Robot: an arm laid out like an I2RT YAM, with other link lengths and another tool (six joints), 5 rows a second.
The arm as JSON. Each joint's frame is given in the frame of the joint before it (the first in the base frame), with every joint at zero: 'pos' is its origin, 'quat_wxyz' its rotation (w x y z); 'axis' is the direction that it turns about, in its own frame. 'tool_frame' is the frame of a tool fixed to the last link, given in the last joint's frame.
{
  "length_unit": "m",
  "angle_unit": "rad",
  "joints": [
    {
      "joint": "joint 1",
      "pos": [
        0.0,
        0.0,
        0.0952
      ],
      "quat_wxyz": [
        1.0,
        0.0,
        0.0,
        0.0
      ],
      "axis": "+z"
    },
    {
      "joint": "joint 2",
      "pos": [
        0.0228,
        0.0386,
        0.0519
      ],
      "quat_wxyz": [
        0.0,
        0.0,
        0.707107,
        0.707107
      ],
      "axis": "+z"
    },
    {
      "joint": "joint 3",
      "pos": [
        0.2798,
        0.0,
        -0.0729
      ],
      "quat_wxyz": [
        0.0,
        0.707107,
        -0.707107,
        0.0
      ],
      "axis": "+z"
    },
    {
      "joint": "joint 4",
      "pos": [
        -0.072,
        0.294,
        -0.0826
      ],
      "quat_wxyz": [
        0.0,
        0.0,
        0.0,
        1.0
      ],
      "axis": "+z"
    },
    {
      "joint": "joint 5",
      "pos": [
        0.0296,
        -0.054,
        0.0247
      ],
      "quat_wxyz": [
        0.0,
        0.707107,
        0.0,
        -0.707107
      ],
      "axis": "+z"
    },
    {
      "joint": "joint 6",
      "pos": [
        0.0,
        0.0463,
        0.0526
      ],
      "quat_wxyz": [
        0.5,
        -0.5,
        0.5,
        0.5
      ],
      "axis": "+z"
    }
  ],
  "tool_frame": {
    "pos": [
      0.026,
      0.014,
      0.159
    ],
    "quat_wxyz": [
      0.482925,
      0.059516,
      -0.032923,
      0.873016
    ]
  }
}
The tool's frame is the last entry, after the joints.
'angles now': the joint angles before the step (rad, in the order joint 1, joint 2, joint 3, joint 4, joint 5, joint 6). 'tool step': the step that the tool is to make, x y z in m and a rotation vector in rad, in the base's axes. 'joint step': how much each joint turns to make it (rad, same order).
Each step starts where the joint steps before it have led.
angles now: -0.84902 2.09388 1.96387 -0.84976 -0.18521 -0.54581
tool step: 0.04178 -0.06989 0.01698 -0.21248 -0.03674 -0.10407
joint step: 0.03155 0.20222 0.27506 0.11280 0.17509 0.03198
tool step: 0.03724 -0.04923 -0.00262 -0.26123 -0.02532 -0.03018
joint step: 0.02823 0.13354 0.06687 0.27851 0.14846 -0.08897
